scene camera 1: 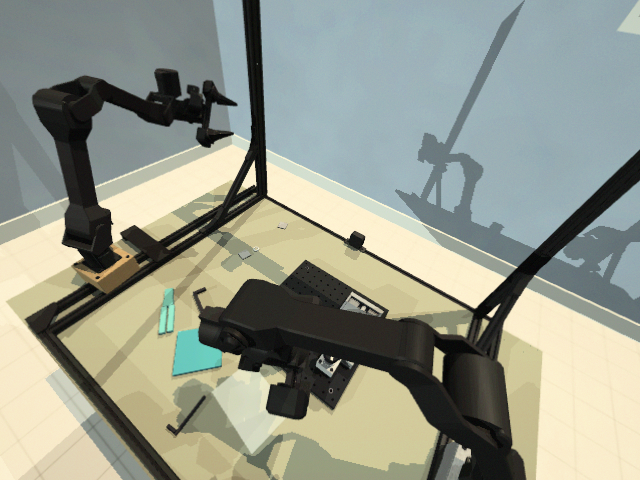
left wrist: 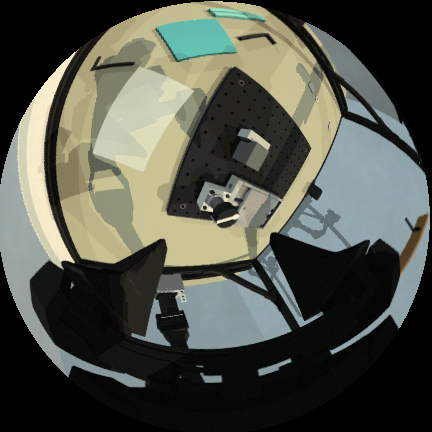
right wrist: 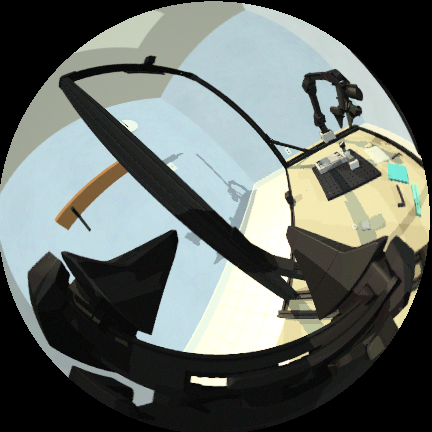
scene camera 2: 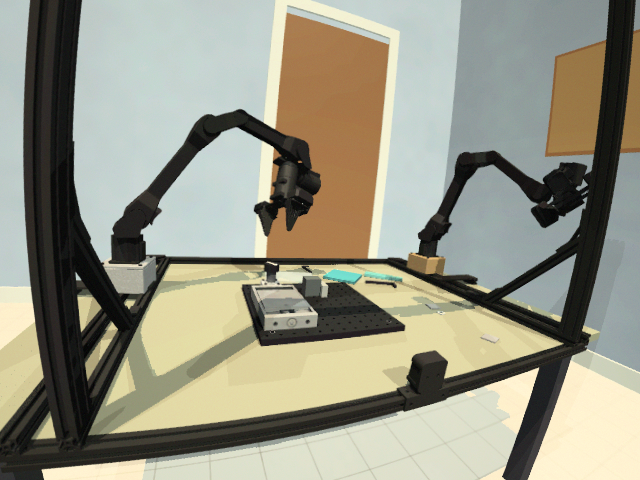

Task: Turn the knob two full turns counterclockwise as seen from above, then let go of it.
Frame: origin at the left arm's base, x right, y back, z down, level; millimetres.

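Where they show: left gripper, fingertip midpoint: [scene camera 1: 312, 356] [left wrist: 218, 241] [right wrist: 345, 127] [scene camera 2: 277, 233]; right gripper, fingertip midpoint: [scene camera 1: 235, 119] [right wrist: 234, 233] [scene camera 2: 575, 198]; left arm's base, link origin: [left wrist: 165, 295] [right wrist: 324, 131] [scene camera 2: 128, 260]; right arm's base, link origin: [scene camera 1: 102, 260] [scene camera 2: 427, 255].
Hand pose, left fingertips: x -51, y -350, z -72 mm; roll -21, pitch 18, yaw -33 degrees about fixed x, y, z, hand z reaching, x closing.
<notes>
Each offset is from my left fingertips to the top centre of the thing. "spot": to the spot under its first point. Level surfaces: height alone.
The black knob {dx +60, dy +15, dz +65 mm} [scene camera 2: 271, 269] [left wrist: 225, 215] stands upright on a small silver mount beside a silver housing {dx +170, dy +4, dz +111 mm} [scene camera 2: 292, 322] [left wrist: 260, 202], on the black perforated board {dz +140 mm} [scene camera 1: 312, 276] [scene camera 2: 361, 315] [left wrist: 200, 165]. In the left wrist view a white line crosses its top, slanting slightly up to the right. In scene camera 1 my left arm hides most of this spot. My left gripper [scene camera 2: 278, 232] [left wrist: 218, 241] is open and empty, pointing down, apart from the knob and well above it. My right gripper [scene camera 1: 234, 119] [right wrist: 234, 233] is open and empty, raised high and far from the board.
A grey block {spot: dx +85, dy -82, dz +112 mm} [scene camera 2: 311, 285] [left wrist: 251, 151] stands on the board near the knob. A teal plate {dx -121, dy -243, dz +144 mm} [scene camera 1: 196, 353] [left wrist: 197, 40], teal tool {dx -116, dy -390, dz +141 mm} [scene camera 1: 166, 312], two black hex keys {dx -211, dy -149, dz +147 mm} [scene camera 1: 188, 415] {dx -41, dy -341, dz +145 mm} [scene camera 1: 198, 299] and a whitish sheet {dx -114, dy -62, dz +148 mm} [scene camera 1: 248, 413] lie beyond. A black block [scene camera 2: 428, 372] sits on the frame rail.
</notes>
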